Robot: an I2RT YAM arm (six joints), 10 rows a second.
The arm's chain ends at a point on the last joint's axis. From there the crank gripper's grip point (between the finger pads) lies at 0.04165 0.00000 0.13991 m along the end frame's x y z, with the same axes.
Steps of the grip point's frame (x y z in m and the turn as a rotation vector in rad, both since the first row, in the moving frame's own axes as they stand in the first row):
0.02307, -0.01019, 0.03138, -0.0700, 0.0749, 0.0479
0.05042, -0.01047, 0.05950, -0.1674, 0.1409, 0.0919
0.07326, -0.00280, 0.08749, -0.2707, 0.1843, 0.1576
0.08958, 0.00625, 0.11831, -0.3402, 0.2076, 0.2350
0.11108, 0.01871, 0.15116, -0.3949, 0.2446, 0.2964
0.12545, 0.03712, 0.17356, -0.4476, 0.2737, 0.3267
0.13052, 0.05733, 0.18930, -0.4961, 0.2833, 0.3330
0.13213, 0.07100, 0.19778, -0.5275, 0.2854, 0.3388
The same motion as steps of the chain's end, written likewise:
0.01301, -0.02210, 0.03530, -0.0700, 0.0749, 0.0479
0.03255, -0.03788, 0.06897, -0.1674, 0.1409, 0.0919
0.05220, -0.04725, 0.10330, -0.2707, 0.1843, 0.1576
0.06906, -0.05102, 0.13920, -0.3402, 0.2076, 0.2350
0.08955, -0.04850, 0.17793, -0.3949, 0.2446, 0.2964
0.10312, -0.03794, 0.20585, -0.4476, 0.2737, 0.3267
0.10869, -0.02355, 0.22559, -0.4961, 0.2833, 0.3330
0.11123, -0.01361, 0.23651, -0.5275, 0.2854, 0.3388

